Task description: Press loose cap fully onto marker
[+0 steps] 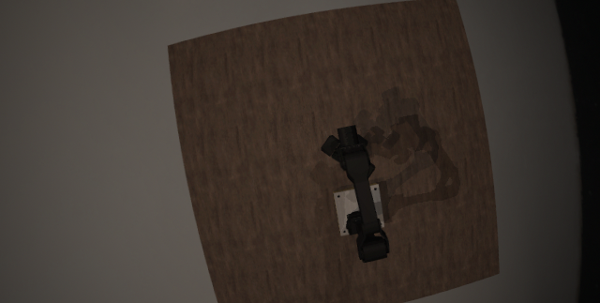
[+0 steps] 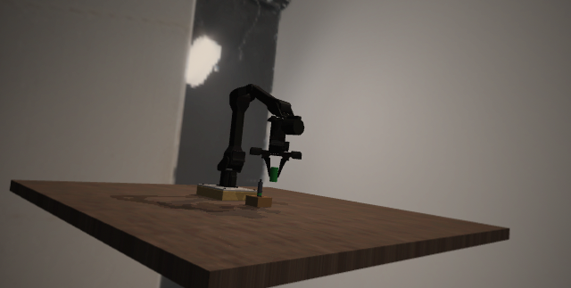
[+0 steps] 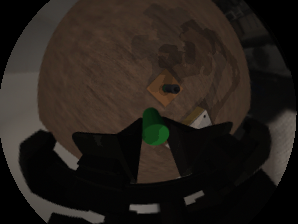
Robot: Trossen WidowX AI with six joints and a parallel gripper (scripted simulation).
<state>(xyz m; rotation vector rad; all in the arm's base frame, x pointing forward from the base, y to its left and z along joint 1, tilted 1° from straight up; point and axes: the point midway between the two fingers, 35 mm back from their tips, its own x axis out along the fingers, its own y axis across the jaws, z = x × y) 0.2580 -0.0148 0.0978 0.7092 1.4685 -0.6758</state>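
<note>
My gripper tip is now 6 cm to the left of the tan holder block and 9 cm above it. The rest, counted from my gripper tip: green cap: 1 cm above.
</note>
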